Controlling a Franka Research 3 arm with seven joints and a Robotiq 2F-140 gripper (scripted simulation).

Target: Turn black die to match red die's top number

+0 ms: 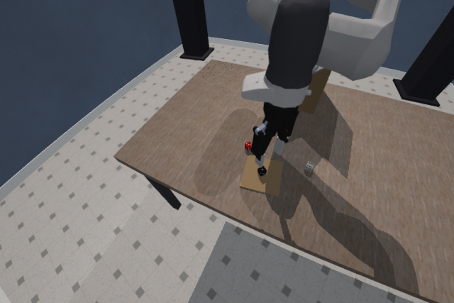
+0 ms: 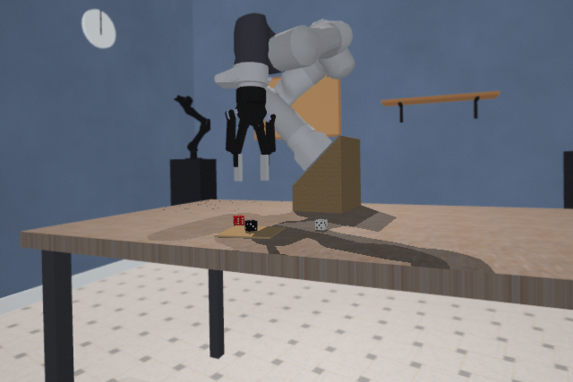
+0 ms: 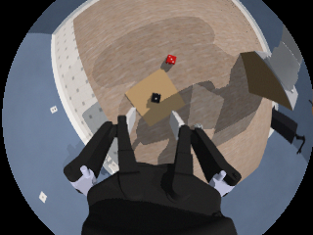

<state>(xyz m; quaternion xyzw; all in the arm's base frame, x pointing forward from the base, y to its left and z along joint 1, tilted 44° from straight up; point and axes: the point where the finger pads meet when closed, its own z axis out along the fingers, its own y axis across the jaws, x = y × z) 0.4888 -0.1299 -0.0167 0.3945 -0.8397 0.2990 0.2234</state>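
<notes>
The black die is 1 cm behind my hand, 1 cm to the right of it and 14 cm below it. Round my hand: white die 9 cm behind, 16 cm to the left, 15 cm below; red die 11 cm behind, 9 cm to the right, 15 cm below; tan mat 1 cm behind, 1 cm to the right, 16 cm below.
</notes>
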